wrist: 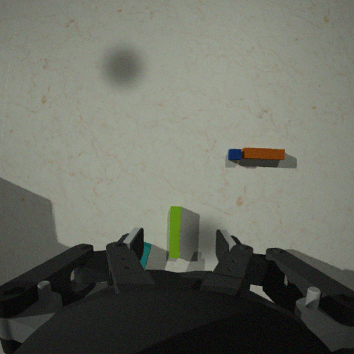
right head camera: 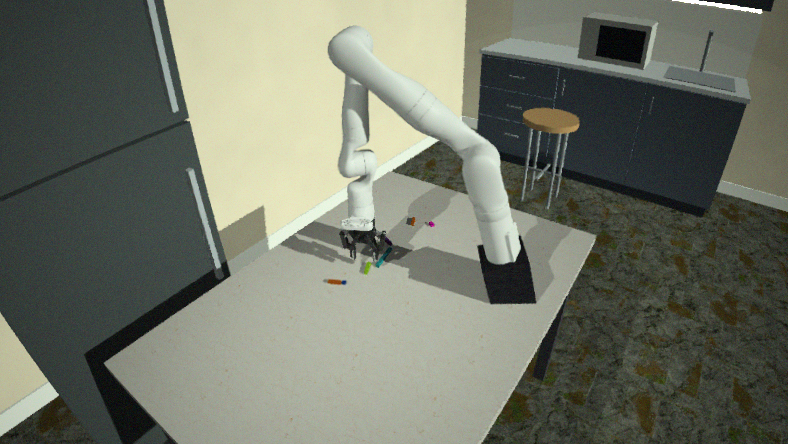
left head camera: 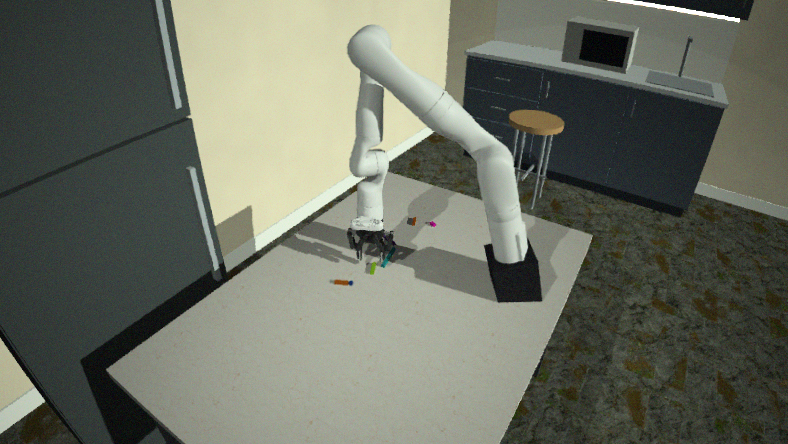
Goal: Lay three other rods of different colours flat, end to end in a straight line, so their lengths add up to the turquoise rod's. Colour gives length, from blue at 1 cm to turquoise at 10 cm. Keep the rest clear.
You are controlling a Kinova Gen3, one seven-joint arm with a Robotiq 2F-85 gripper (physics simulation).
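Pixels of known places: gripper, fingertip midpoint: (right head camera: pixel 364 259) (left head camera: pixel 371 259); arm's base at its link origin: (right head camera: pixel 502 253) (left head camera: pixel 510 253).
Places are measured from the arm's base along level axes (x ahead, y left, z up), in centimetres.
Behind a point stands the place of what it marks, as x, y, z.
Observation:
A blue rod (left head camera: pixel 351 282) @(41.0, 20.1, -12.4) (right head camera: pixel 344 282) @(40.9, 20.2, -12.4) (wrist: pixel 234 154) and an orange rod (left head camera: pixel 341 282) @(43.6, 21.6, -12.4) (right head camera: pixel 334 281) @(43.7, 21.6, -12.2) (wrist: pixel 264 154) lie flat end to end in a line; whether they touch is unclear. A lime green rod (left head camera: pixel 373 268) @(38.6, 11.2, -12.4) (right head camera: pixel 367 268) @(38.5, 11.3, -12.3) (wrist: pixel 174 232) lies apart, roughly at right angles to them. The turquoise rod (left head camera: pixel 388 258) @(36.9, 4.4, -12.4) (right head camera: pixel 383 257) @(37.0, 4.2, -12.2) (wrist: pixel 146 255) lies beside the lime one, partly hidden by a finger in the wrist view. My gripper (left head camera: pixel 370 258) @(39.2, 11.4, -9.0) (right head camera: pixel 364 257) @(39.2, 11.4, -9.0) (wrist: pixel 179 240) is open and empty, above the table, with the lime rod between its fingertips in the wrist view.
A purple rod (right head camera: pixel 388 241) @(40.2, -4.0, -12.2) lies behind the turquoise rod, partly hidden by the gripper in the left head view. A small orange-brown piece (left head camera: pixel 413 221) @(39.1, -18.7, -12.2) (right head camera: pixel 412 221) @(39.0, -18.7, -12.2) and a magenta piece (left head camera: pixel 432 224) @(32.4, -20.5, -12.4) (right head camera: pixel 431 223) @(32.5, -20.8, -12.2) lie farther back. The black arm base (left head camera: pixel 518 281) @(-4.7, 4.9, -5.1) stands at the right.

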